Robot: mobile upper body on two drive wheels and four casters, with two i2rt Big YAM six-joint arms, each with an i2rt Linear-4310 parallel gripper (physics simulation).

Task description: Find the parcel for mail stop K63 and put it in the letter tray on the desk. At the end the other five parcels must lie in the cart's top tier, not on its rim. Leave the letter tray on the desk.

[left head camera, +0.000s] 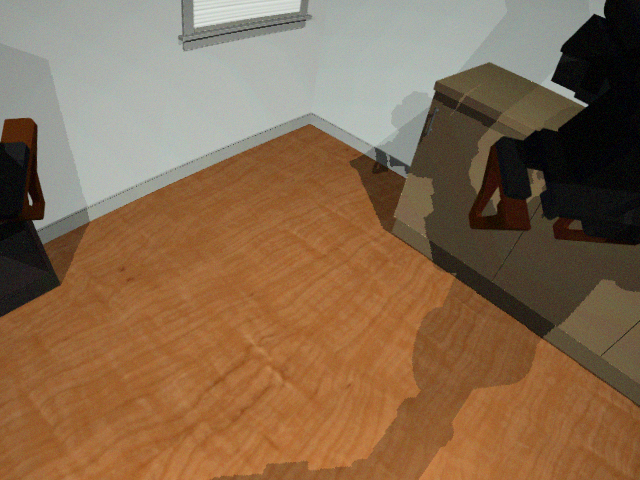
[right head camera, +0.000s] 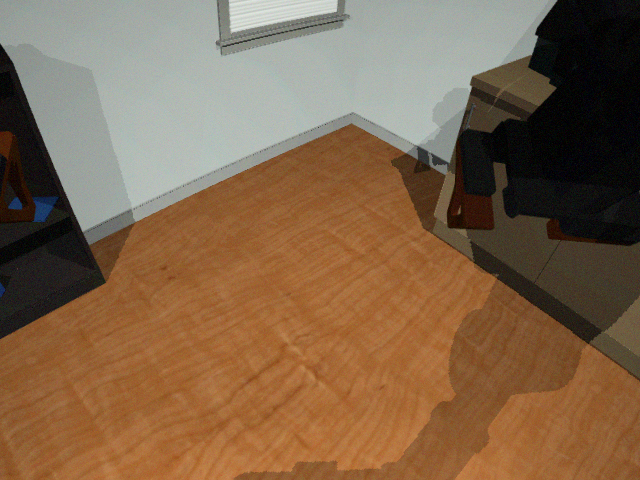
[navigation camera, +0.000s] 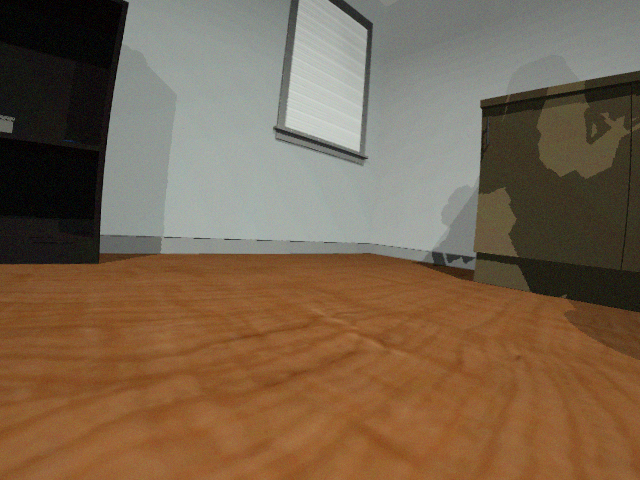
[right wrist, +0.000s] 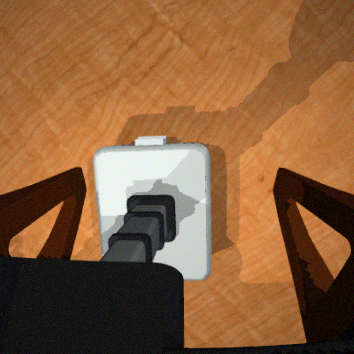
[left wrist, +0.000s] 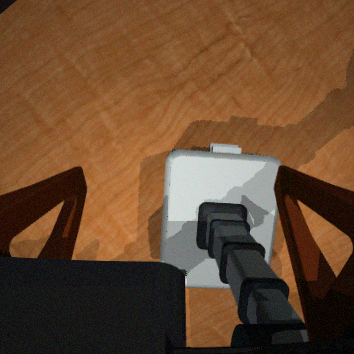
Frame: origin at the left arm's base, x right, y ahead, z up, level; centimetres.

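Where they show: left gripper, between the fingertips: (left wrist: 179, 176); right gripper, between the fingertips: (left head camera: 515, 227) (right head camera: 500, 226) (right wrist: 179, 177).
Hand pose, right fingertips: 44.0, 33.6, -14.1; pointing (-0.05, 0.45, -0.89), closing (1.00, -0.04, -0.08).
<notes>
Each offset is from my right fingertips to the top centre of the thing, as dx, dy, dz. "spot": to the spot under its first point. Level surfaces: height alone.
My left gripper (left wrist: 179, 176) is open and empty, its two orange-brown fingers wide apart above the robot's own white base (left wrist: 200, 180) (right wrist: 125, 165). Part of it shows at the left edge of both head views. My right gripper (right wrist: 179, 177) (left head camera: 541, 233) (right head camera: 519, 233) is open and empty, and in the head views it hangs in front of the tan cabinet (left head camera: 454, 227) (right head camera: 522, 258). The parcels, the cart, the letter tray and the desk do not show in these views.
A dark shelf unit (left head camera: 25, 273) (right head camera: 51, 289) (navigation camera: 62, 248) stands at the left, with a blue item @[-125.9, +97.2, -80.9] (right head camera: 49, 206) and a white item @[spot: -138.5, +81.8, -77.1] (navigation camera: 6, 124) on it. The tan cabinet (navigation camera: 563, 222) stands at the right. A window (left head camera: 248, 12) (right head camera: 284, 12) (navigation camera: 328, 77) is in the back wall; the floor @[dz -126.9] (navigation camera: 310, 387) is wooden.
</notes>
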